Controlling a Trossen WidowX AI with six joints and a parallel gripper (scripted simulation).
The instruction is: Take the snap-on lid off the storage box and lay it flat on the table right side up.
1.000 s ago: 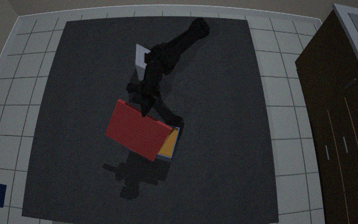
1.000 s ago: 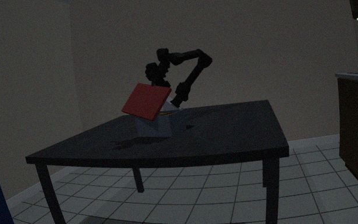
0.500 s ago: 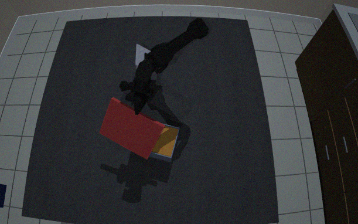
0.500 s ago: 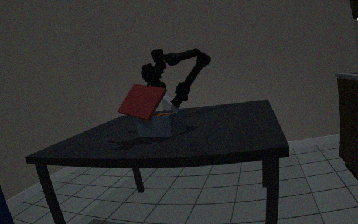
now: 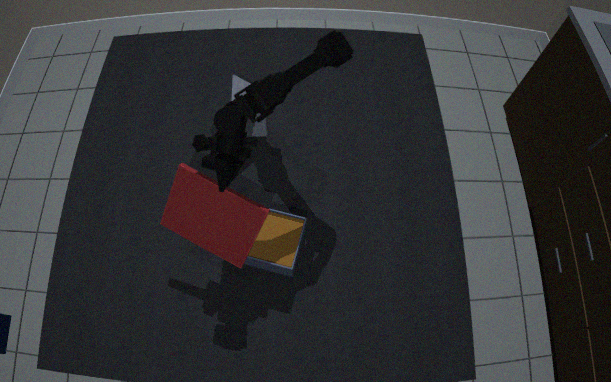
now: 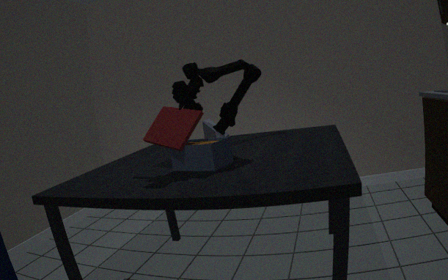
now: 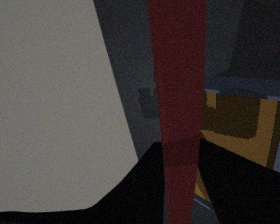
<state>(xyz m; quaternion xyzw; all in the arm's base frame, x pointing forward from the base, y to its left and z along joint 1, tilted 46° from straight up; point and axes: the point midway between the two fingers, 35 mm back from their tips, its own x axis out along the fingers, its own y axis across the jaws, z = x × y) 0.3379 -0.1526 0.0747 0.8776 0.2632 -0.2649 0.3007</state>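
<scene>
Right now the lid is 60 mm below my gripper tip, 50 mm ahead of it and 40 mm to the right of it. The rest, counted from my gripper tip: storage box (180 mm below, 80 mm to the left, 70 mm ahead).
</scene>
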